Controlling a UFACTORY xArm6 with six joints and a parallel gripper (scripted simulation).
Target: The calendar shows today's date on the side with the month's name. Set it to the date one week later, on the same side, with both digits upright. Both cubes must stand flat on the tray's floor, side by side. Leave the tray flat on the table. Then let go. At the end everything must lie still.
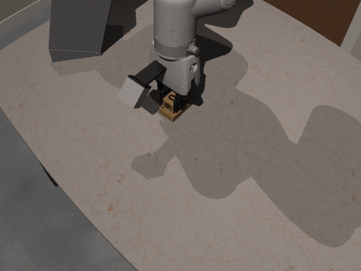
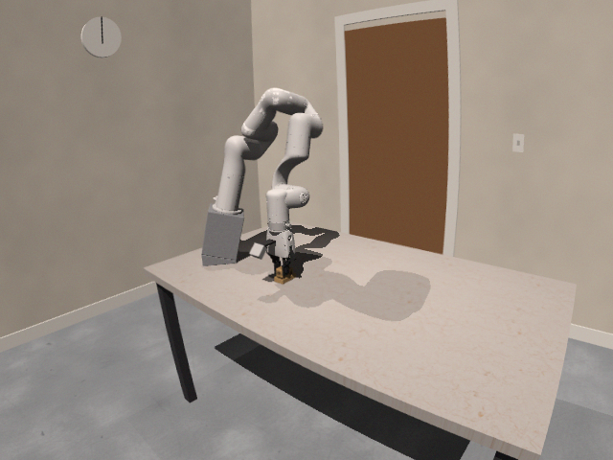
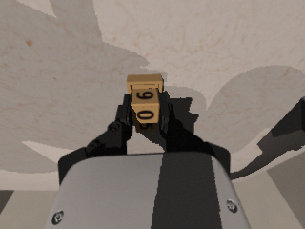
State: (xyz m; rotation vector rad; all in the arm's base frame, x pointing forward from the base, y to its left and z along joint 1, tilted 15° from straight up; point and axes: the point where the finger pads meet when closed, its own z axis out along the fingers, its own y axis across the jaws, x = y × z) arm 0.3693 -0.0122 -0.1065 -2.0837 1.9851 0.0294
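The wooden tray lies 40 mm below my hand and 20 mm to the left of it.
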